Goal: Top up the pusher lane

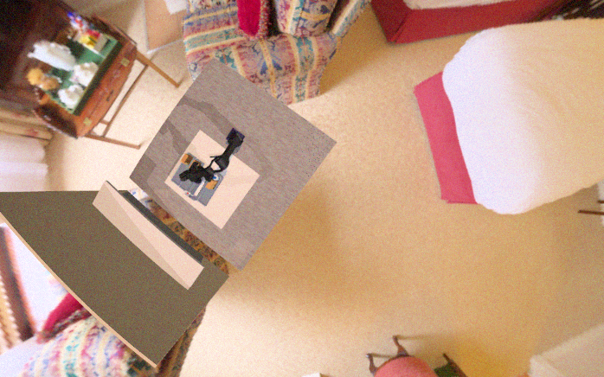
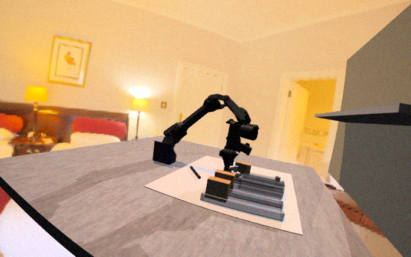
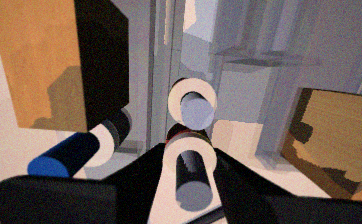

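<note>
Right now my gripper tip is 140 mm past the thin black rod, 40 mm above it and 30 mm to the left of it. Round my gripper tip: shelf (500 mm ahead, 320 mm above, 50 mm to the left).
</note>
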